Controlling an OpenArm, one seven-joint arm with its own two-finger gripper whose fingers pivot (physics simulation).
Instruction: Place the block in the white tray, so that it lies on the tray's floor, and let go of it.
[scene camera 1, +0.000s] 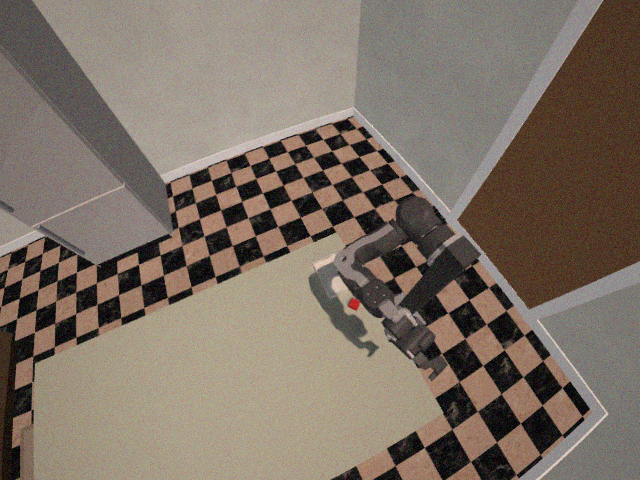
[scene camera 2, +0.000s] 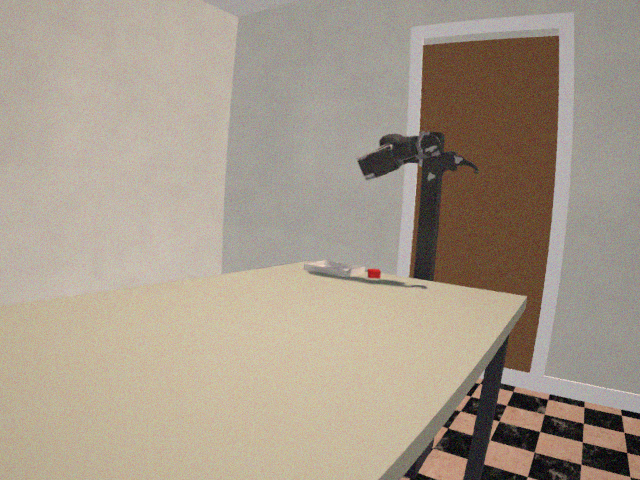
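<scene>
The red block (scene camera 1: 354, 303) (scene camera 2: 373, 273) rests on the table, outside the white tray and close to its right end in the scene camera 2 view. The white tray (scene camera 1: 324, 262) (scene camera 2: 325, 270) lies near the table's far edge. In the scene camera 1 view the arm and its shadow cover part of it. My gripper (scene camera 1: 437, 369) (scene camera 2: 474, 167) is open and empty. It is raised high above the table's level, beyond the block and off to its right in the scene camera 2 view. Its fingers are small and dark there.
The pale table (scene camera 1: 206, 372) (scene camera 2: 258, 361) carries the block and tray. The arm's dark post (scene camera 2: 428, 227) stands behind the table's far edge, in front of a brown door (scene camera 1: 578, 196) (scene camera 2: 496, 113). A grey cabinet (scene camera 1: 113, 222) stands at the left in the scene camera 1 view.
</scene>
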